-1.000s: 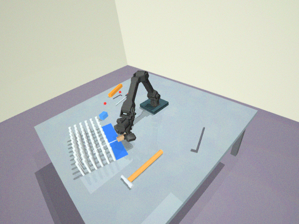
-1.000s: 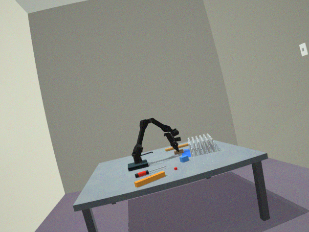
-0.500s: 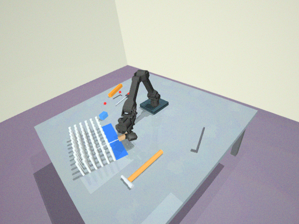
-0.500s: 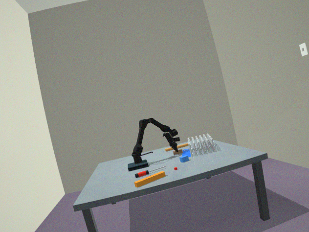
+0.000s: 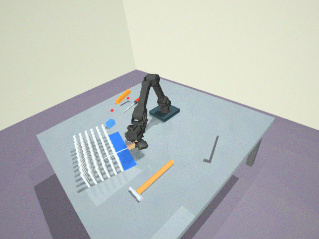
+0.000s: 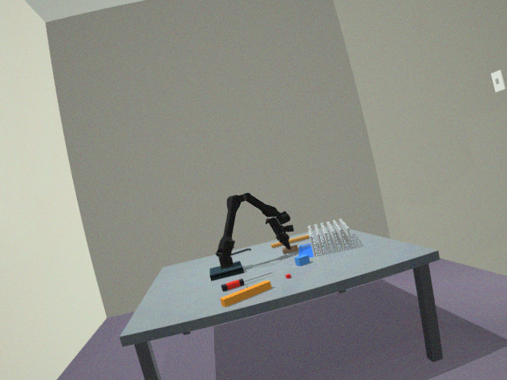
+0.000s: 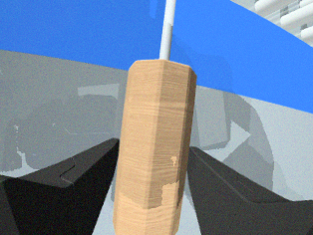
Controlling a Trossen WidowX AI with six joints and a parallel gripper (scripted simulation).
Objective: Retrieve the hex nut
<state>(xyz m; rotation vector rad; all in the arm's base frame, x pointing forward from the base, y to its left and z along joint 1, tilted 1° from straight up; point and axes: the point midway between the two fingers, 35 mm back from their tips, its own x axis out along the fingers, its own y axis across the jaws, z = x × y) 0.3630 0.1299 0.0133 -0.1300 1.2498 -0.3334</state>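
The blue taped strip is 8 cm ahead of my gripper tip, 5 cm to the right of it and 2 cm below it. Also, from my gripper tip: hex key (54 cm to the right, 26 cm behind, 1 cm below); then thin-rod tool (10 cm ahead, 2 cm to the right); then blue block (34 cm to the right, 1 cm ahead).
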